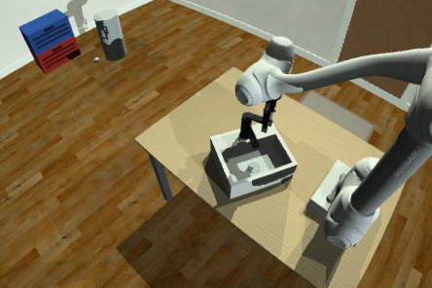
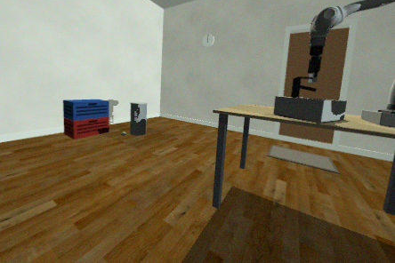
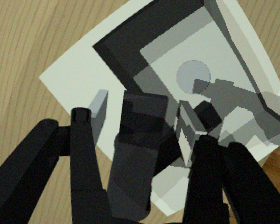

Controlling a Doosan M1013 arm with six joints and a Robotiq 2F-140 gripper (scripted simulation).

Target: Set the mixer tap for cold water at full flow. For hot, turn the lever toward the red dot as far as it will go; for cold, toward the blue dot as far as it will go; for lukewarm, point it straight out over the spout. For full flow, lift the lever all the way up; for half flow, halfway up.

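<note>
My gripper is now 40 mm short of the lever and 10 mm to the right of it. Also, from my hand: white sink basin 230 mm below, 80 mm to the left, 10 mm behind.
</note>
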